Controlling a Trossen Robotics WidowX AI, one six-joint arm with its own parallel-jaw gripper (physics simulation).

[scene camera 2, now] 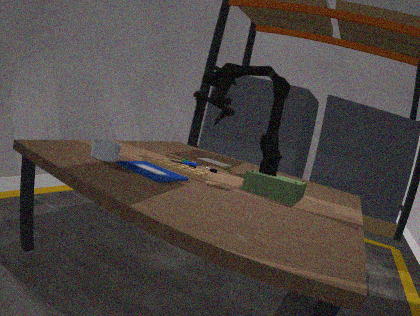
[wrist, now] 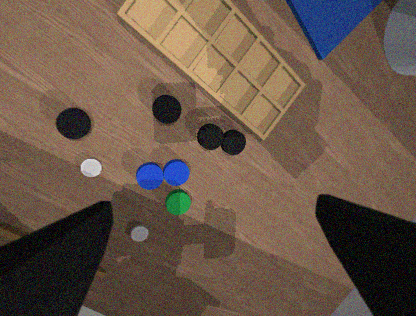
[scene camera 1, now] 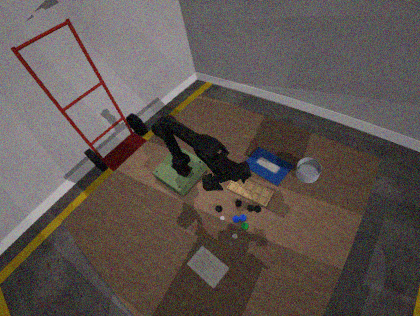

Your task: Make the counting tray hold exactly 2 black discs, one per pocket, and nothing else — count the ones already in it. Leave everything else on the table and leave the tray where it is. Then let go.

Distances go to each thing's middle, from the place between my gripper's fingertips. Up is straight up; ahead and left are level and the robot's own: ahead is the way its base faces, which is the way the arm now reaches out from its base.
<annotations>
My hand is 20 cm above the tan counting tray (wrist: 225,55), 11 cm to the right of it and 1 cm short of it. Also, from my hand: grey bowl (wrist: 392,36) (34 cm to the left, 24 cm ahead, 18 cm below).
</annotations>
